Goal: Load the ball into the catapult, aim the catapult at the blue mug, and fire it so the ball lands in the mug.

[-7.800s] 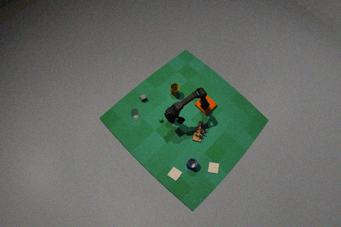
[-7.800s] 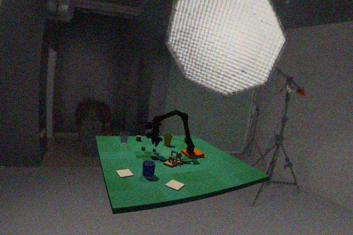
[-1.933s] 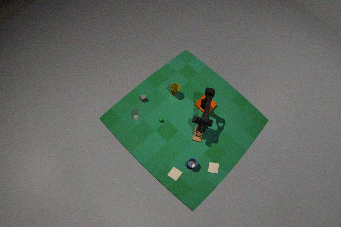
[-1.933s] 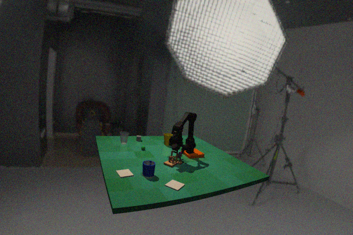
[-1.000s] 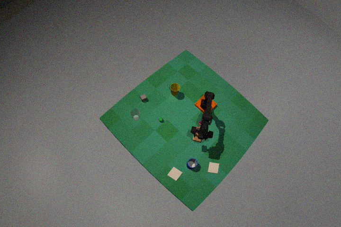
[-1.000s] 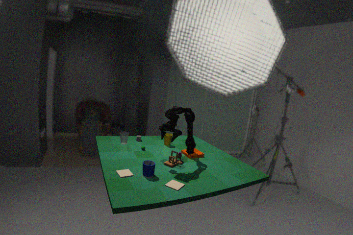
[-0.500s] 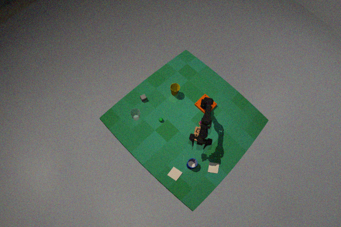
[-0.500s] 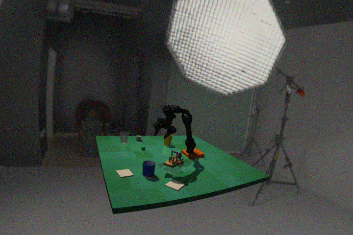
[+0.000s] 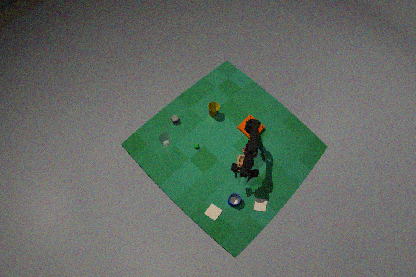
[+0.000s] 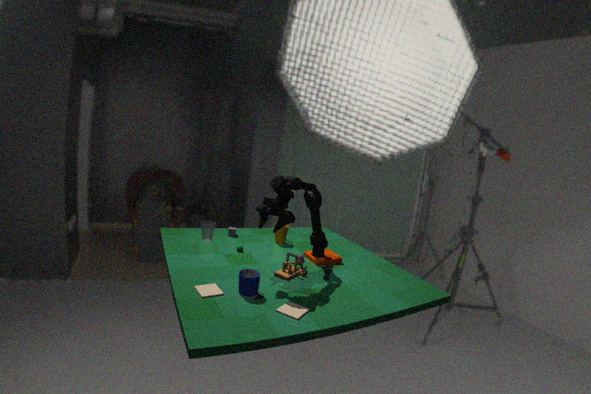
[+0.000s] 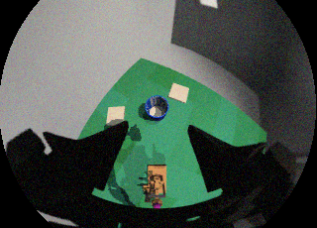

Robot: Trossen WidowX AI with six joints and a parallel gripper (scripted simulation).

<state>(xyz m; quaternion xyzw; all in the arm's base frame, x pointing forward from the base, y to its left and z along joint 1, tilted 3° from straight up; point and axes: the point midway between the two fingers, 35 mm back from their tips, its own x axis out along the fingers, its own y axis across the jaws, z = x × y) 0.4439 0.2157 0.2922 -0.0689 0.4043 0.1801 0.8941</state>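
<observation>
My gripper tip is 300 mm past the purple ball, 140 mm to the left of it and 210 mm above it. Also, from my gripper tip: blue mug 80 mm ahead, 40 mm to the left, 240 mm below; then green ball 80 mm behind, 450 mm to the right, 250 mm below; then clear glass 50 mm ahead, 660 mm to the right, 240 mm below.
</observation>
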